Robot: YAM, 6 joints.
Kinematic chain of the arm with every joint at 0, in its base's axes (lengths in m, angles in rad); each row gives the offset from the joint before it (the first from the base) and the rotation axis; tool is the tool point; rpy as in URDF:
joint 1: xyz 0 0 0.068 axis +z
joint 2: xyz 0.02 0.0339 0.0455 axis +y
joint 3: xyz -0.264 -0.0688 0 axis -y
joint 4: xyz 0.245 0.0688 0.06 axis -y
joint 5: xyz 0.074 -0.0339 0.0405 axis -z
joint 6: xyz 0.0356 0 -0.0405 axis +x
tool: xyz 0 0 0 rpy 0 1.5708 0
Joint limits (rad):
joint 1: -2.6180..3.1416
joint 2: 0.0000..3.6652
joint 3: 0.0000..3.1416
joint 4: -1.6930..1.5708
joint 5: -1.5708..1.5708
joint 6: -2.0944..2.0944
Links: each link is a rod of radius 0.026 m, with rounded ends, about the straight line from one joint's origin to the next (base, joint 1, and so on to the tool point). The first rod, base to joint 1, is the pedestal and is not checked.
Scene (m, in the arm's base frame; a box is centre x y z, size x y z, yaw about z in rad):
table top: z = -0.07
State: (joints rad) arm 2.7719 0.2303 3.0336 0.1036 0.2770 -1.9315
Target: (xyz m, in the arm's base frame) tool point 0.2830 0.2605 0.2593
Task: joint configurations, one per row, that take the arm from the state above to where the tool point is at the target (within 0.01 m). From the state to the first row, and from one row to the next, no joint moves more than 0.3 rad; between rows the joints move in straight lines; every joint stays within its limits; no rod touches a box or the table.
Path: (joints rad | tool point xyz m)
1: 2.4875 0.4431 2.7885 0.0355 0.2964 -1.9315 | 0.4119 -0.3027 0.4343
2: 2.2031 0.6560 2.5435 -0.0326 0.3158 -1.9315 | 0.2174 -0.2780 0.5922
3: 1.9187 0.8688 2.2984 -0.1007 0.3352 -1.9315 | 0.0620 -0.1367 0.6706
4: 1.6343 1.0816 2.0533 -0.1688 0.3546 -1.9315 | 0.0086 0.0598 0.6600
5: 1.3499 1.2945 1.8083 -0.2370 0.3740 -1.9315 | 0.0642 0.2264 0.5694
6: 1.0656 1.5073 1.5632 -0.3051 0.3935 -1.9315 | 0.1804 0.2980 0.4242
7: 0.7812 1.7202 1.3181 -0.3732 0.4129 -1.9315 | 0.2830 0.2605 0.2593

